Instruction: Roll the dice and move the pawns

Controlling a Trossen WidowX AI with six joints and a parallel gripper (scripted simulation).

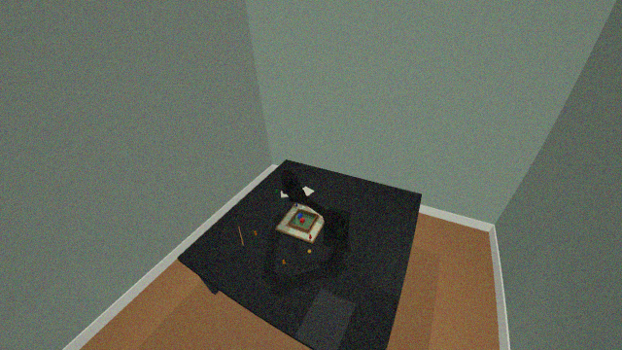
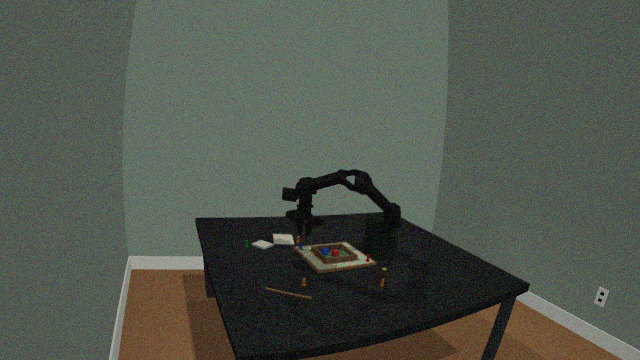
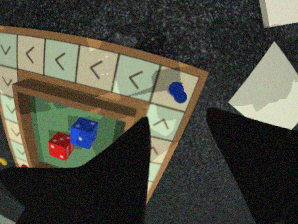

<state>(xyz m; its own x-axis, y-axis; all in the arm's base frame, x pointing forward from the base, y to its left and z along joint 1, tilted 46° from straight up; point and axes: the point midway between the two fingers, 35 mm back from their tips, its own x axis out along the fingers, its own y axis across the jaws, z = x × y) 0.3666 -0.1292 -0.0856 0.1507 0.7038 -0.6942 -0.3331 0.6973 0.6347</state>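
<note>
Now: gripper tip 50 mm above the blue pawn and 10 mm to the left of it. The rest, counted from my gripper tip: green pawn 230 mm ahead, 120 mm to the right, 60 mm below; then red pawn 240 mm to the left, 200 mm behind, 50 mm below; then green tray 120 mm to the left, 100 mm behind, 70 mm below.
</note>
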